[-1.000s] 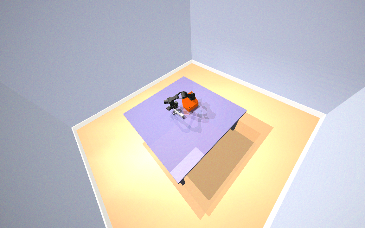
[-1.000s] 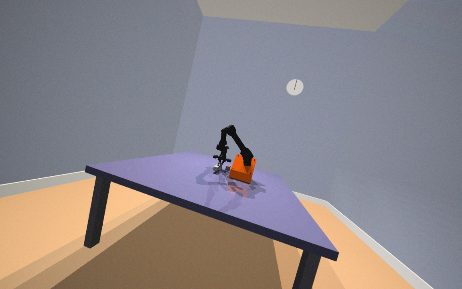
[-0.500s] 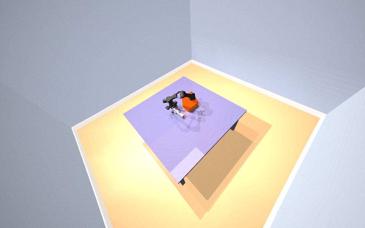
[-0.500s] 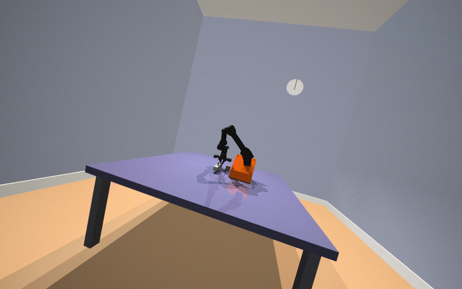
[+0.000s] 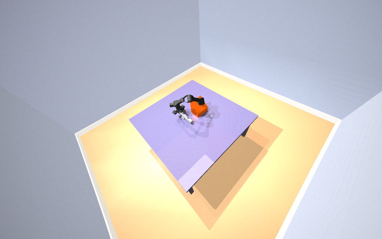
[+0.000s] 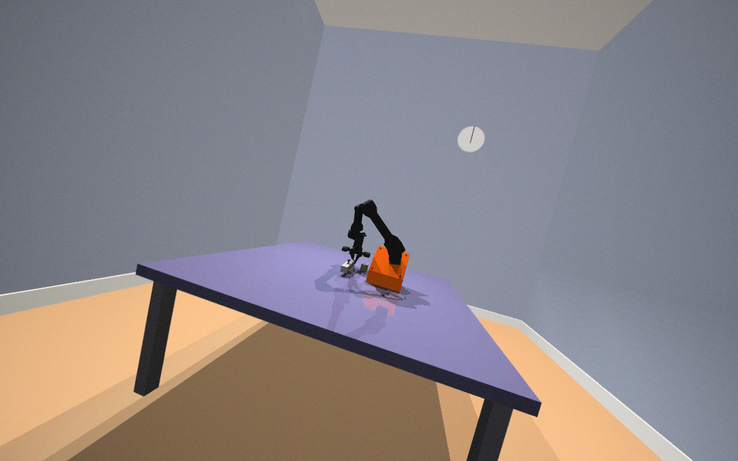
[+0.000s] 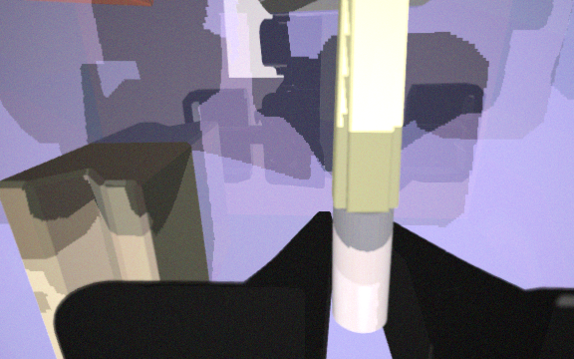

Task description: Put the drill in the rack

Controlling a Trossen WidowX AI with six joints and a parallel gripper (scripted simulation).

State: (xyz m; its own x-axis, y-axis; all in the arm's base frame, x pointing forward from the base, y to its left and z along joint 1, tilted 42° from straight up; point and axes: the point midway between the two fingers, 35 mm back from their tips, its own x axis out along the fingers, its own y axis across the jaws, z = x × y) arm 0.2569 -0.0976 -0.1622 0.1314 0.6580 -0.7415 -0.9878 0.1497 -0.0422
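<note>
Now: the drill 50 mm to the left of my gripper tip and 30 mm above it. Round my gripper tip: rack (80 mm behind, 10 mm to the right).
</note>
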